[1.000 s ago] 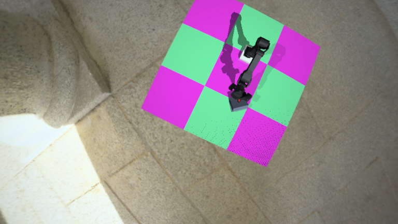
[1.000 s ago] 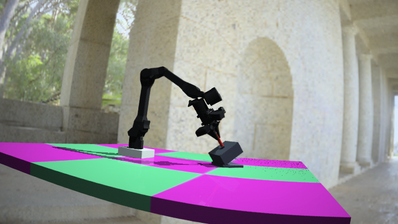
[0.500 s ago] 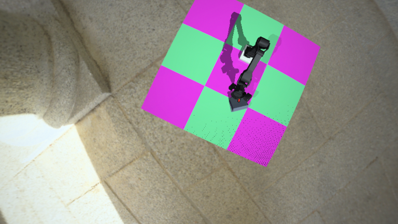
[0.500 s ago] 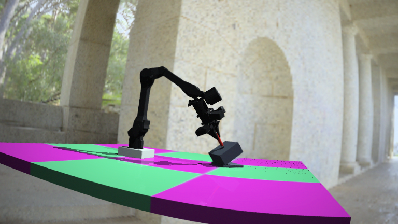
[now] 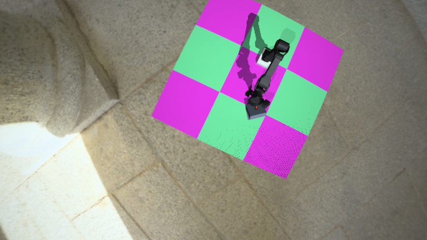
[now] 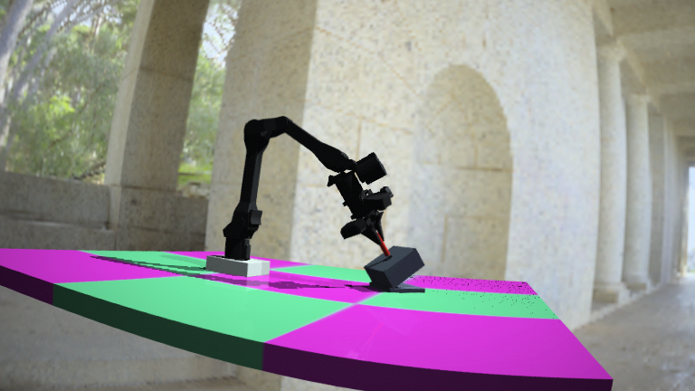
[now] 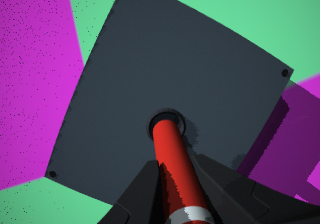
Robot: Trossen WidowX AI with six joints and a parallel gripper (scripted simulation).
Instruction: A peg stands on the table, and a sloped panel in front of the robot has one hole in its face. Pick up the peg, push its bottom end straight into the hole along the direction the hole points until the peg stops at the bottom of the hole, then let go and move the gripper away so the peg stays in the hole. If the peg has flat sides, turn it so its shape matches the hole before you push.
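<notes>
Now: gripper tip 4 cm short of the dark sloped panel, 3 cm to the right of it and 6 cm above it. The rest, counted from my gripper tip: thin foot plate: 5 cm ahead, 3 cm to the left, 12 cm below; red peg: 1 cm behind, 1 cm above.
</notes>
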